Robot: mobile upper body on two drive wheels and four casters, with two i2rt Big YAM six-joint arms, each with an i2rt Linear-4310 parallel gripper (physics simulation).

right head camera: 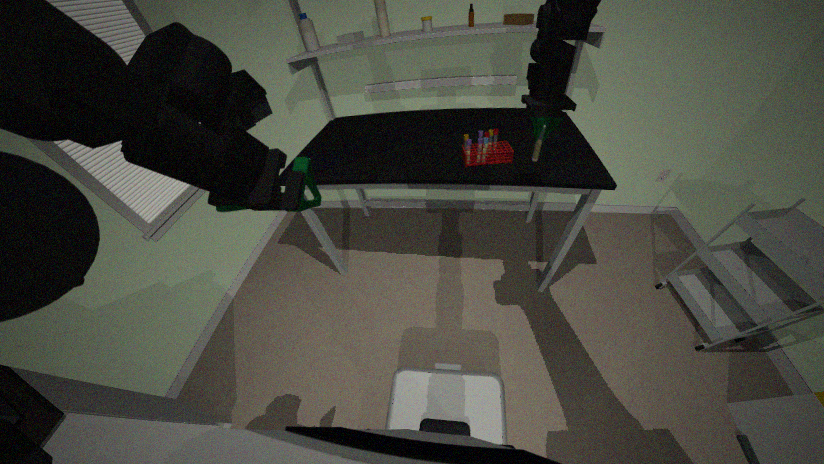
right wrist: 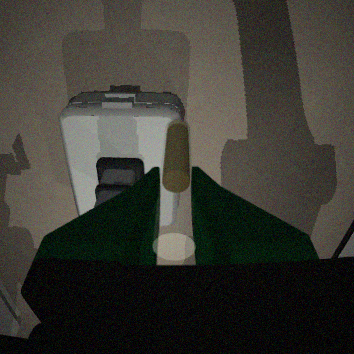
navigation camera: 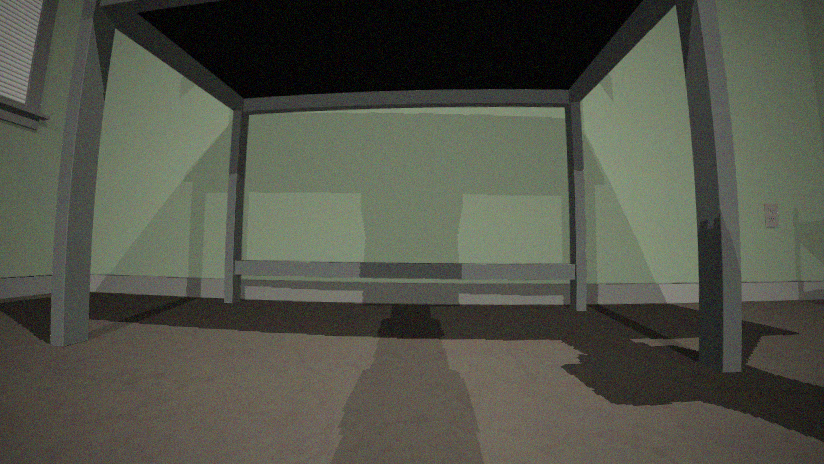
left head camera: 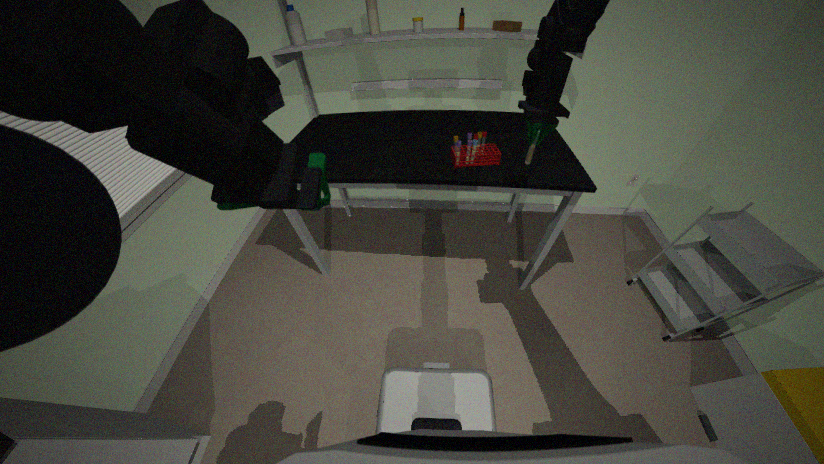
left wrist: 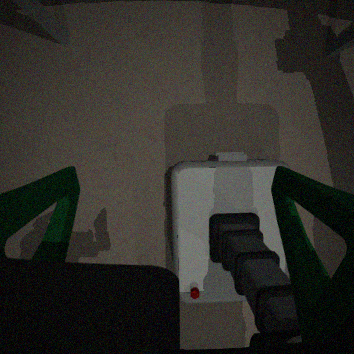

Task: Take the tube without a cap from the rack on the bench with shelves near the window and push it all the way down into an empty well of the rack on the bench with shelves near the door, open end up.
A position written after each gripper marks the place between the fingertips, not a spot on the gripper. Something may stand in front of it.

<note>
In view: the left gripper (left head camera: pixel 298 200), the right gripper (right head camera: pixel 538 140), an uncapped tube (right wrist: pixel 174 235), a red rack (right head camera: pixel 501 155) and a window (right head camera: pixel 152 202).
The red rack shows as well in the left head camera view (left head camera: pixel 493 157). The left gripper is seen too in the right head camera view (right head camera: pixel 293 201) and in the left wrist view (left wrist: pixel 175 177). The right gripper also shows in the right wrist view (right wrist: pixel 175 177) and in the left head camera view (left head camera: pixel 532 144). The navigation camera view does not show the uncapped tube: it is out of frame. The left wrist view does not show the uncapped tube: it is out of frame.
</note>
